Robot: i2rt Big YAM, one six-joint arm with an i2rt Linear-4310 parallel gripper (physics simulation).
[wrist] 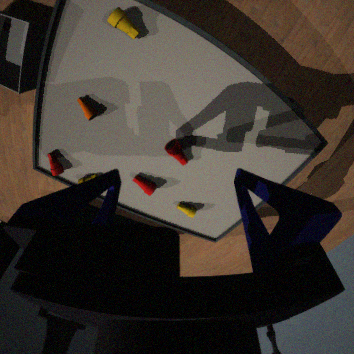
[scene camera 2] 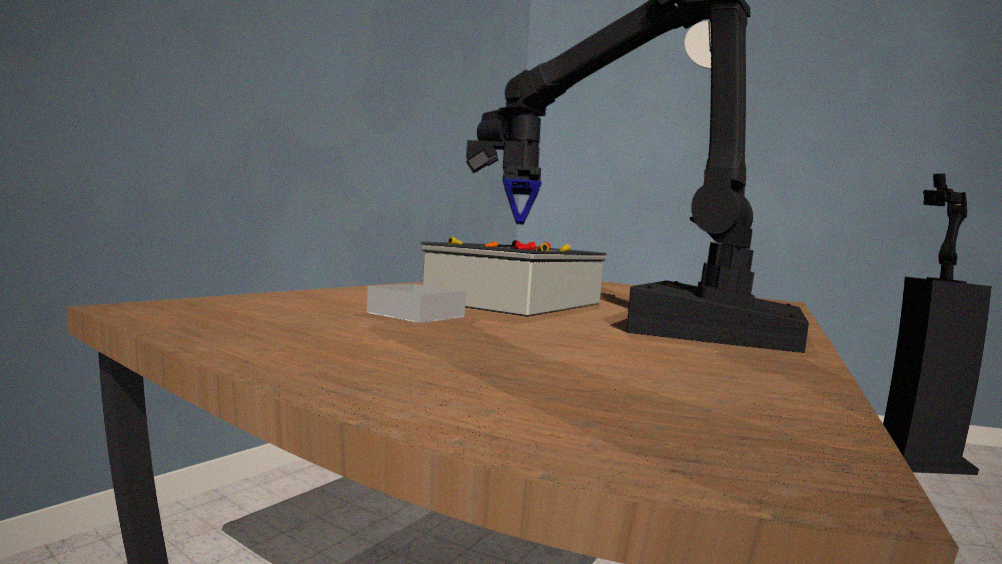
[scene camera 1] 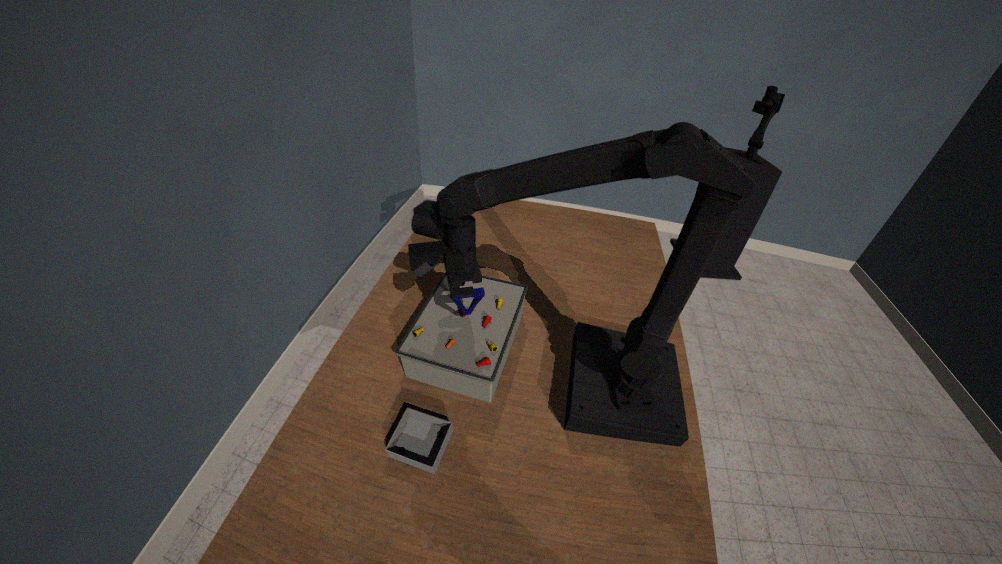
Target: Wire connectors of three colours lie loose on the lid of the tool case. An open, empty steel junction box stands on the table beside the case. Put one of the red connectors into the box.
Note:
In view: the gripper (scene camera 2: 519, 223), a steel junction box (scene camera 2: 418, 303) and a tool case (scene camera 2: 502, 279).
The gripper shows as well in the wrist view (wrist: 177, 174) and in scene camera 1 (scene camera 1: 464, 299). The steel junction box shows as well in scene camera 1 (scene camera 1: 420, 440). The tool case is seen too in the wrist view (wrist: 174, 80) and in scene camera 1 (scene camera 1: 425, 358).

